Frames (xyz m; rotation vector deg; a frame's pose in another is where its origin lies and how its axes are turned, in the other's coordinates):
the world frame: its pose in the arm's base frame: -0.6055 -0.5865 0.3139 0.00 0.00 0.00
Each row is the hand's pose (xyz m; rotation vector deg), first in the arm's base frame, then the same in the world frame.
Working: the arm's base frame: its pose in the world frame: 0.6055 0.5865 -0.3139 0.00 0.00 0.00

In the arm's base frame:
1: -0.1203 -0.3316 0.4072 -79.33 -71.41 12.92
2: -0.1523 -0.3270 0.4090 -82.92 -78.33 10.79
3: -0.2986 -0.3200 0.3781 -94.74 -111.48 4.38
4: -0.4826 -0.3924 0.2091 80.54 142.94 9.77
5: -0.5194 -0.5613 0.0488 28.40 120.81 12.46
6: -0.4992 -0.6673 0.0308 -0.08 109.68 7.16
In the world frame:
1: 0.4852 0.2549 0.0933 -79.33 -71.41 12.92
2: 0.4532 0.2595 0.0951 -82.92 -78.33 10.79
3: 0.3069 0.2665 0.0642 -94.74 -111.48 4.38
4: 0.1229 0.1941 -0.1048 80.54 142.94 9.77
5: 0.0861 0.0252 -0.2651 28.40 120.81 12.46
6: 0.1063 -0.0808 -0.2831 -0.08 109.68 7.16

